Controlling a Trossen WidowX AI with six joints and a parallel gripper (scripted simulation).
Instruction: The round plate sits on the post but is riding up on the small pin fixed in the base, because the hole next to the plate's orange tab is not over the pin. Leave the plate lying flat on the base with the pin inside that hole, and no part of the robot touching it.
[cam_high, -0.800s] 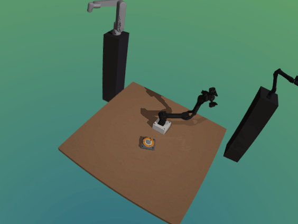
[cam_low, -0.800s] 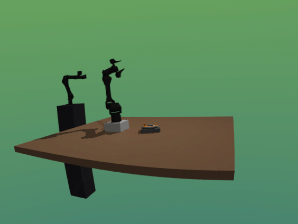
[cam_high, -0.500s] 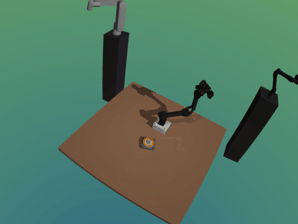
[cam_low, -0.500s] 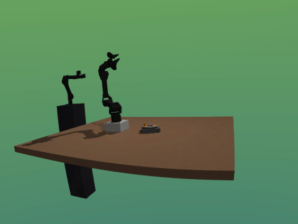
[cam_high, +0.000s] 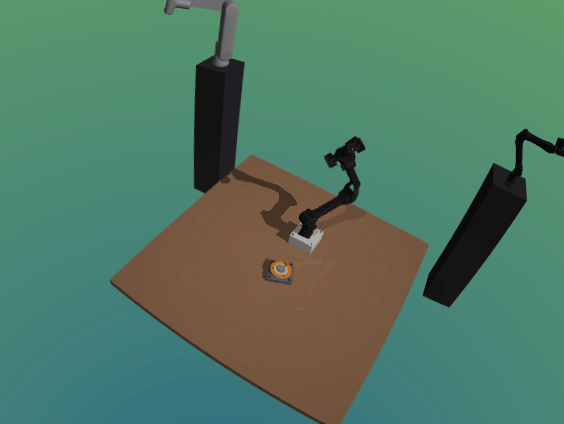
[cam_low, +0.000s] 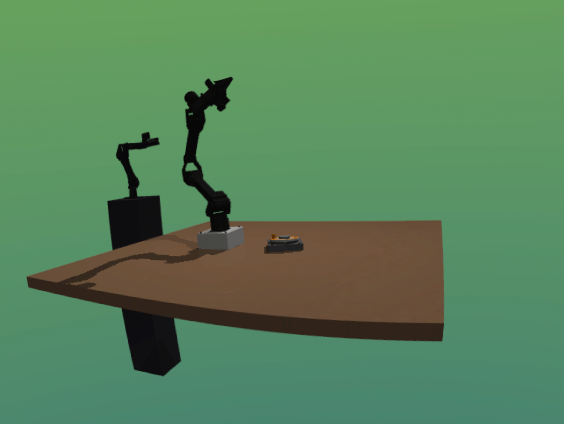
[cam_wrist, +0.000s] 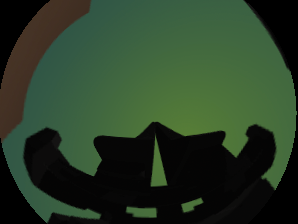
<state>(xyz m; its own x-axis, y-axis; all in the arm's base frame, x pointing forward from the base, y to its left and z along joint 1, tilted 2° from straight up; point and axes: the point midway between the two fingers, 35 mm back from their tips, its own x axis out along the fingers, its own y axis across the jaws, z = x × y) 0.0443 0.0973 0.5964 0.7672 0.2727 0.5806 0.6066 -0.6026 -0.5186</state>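
Right now my gripper tip is 66 cm above the grey base, 22 cm short of it and 11 cm to the left of it.
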